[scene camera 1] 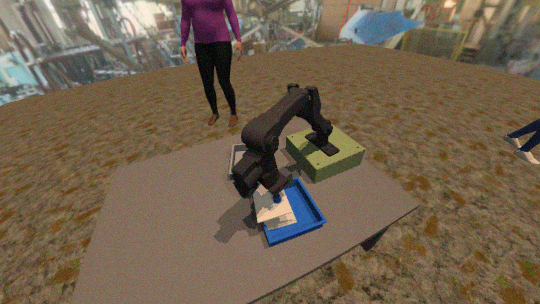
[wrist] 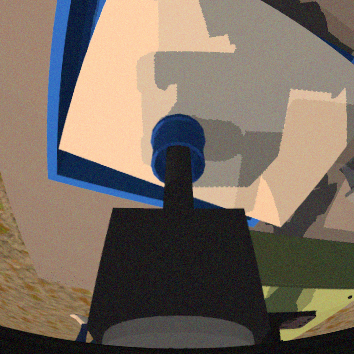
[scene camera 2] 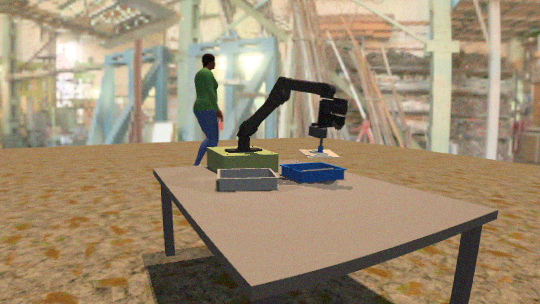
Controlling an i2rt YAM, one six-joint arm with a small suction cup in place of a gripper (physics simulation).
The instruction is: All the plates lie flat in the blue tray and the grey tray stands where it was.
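Frame: origin at the arm's base, x ahead, y left, z up, level; metres.
Seen in the pictures: end effector, tool point: (scene camera 1: 278,201) (wrist: 177,130) (scene camera 2: 319,153); arm's base, origin of the base link: (scene camera 1: 321,143) (scene camera 2: 243,150).
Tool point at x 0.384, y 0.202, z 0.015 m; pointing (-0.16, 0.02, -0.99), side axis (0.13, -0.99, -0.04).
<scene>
Offsets run from my tool point to a thing's middle. "pt": to the spot under its first point. Level surfaces: height alone.
My suction cup (scene camera 1: 277,199) (scene camera 2: 320,149) (wrist: 178,130) is shut on a thin cream plate @[dx +0.021, dy -0.024, dz +0.003 m] (scene camera 1: 267,212) (scene camera 2: 331,154) (wrist: 112,100). The plate hangs roughly level above the blue tray @[dx -0.041, dy -0.010, dz -0.091 m] (scene camera 1: 316,210) (scene camera 2: 320,175) (wrist: 52,100), apart from its rim in scene camera 2, and is turned relative to the tray's walls in the wrist view. Beneath it in scene camera 1, part of another cream plate @[pt dx -0.018, dy +0.037, dz -0.102 m] (scene camera 1: 287,221) shows in the blue tray; the rest is covered. The grey tray @[dx -0.049, dy -0.367, dz -0.091 m] (scene camera 1: 231,162) (scene camera 2: 247,183) stands on the table; the arm hides much of it in scene camera 1, and its floor is hidden in scene camera 2.
The arm's base stands on a green block (scene camera 1: 350,144) (scene camera 2: 240,161) (wrist: 300,260), close to both trays. The table @[dz -0.116 m] (scene camera 1: 165,210) (scene camera 2: 350,225) has its edge beyond the blue tray. One person (scene camera 1: 215,30) stands behind the table; another (scene camera 2: 206,95) is behind the block in scene camera 2.
</scene>
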